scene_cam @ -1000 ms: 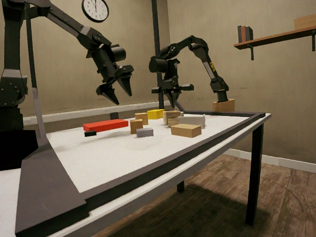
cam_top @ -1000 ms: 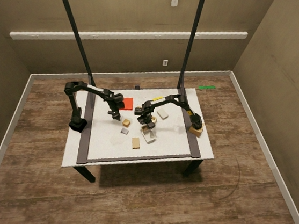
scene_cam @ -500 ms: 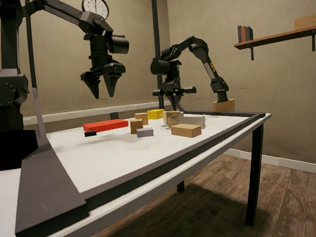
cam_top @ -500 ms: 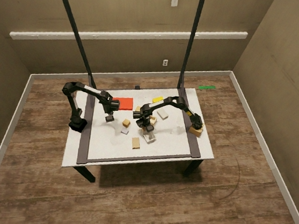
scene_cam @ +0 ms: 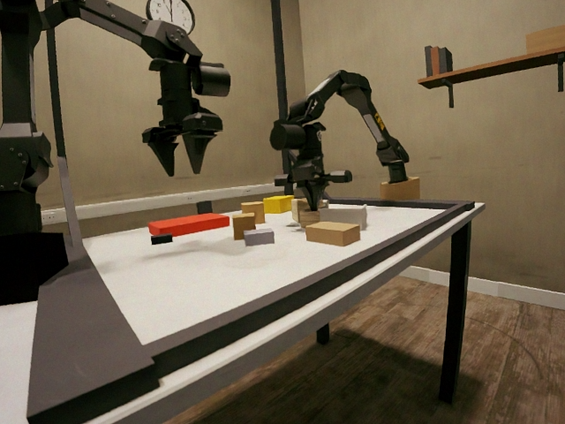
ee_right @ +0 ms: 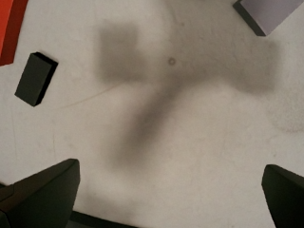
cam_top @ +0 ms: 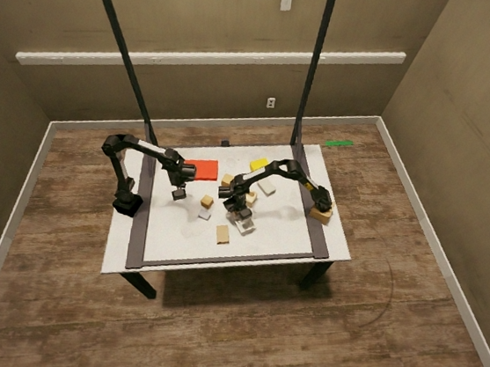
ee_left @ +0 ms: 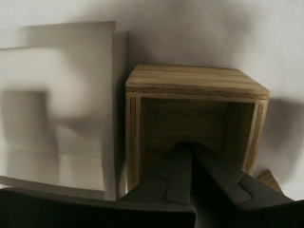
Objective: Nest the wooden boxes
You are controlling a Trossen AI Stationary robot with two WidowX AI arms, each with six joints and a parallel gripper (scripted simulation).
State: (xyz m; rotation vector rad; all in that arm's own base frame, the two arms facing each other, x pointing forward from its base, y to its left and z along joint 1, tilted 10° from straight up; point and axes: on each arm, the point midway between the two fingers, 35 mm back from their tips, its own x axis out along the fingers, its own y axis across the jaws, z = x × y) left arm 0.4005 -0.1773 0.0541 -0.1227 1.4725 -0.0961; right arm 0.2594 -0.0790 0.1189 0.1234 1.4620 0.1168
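The small open wooden box lies 6 cm below my left hand. Round my left hand: tan cube (5 cm behind, 17 cm to the right, 4 cm below); flat tan block (13 cm ahead, 8 cm to the right, 5 cm below); pale block (17 cm behind, 15 cm to the left, 5 cm below).
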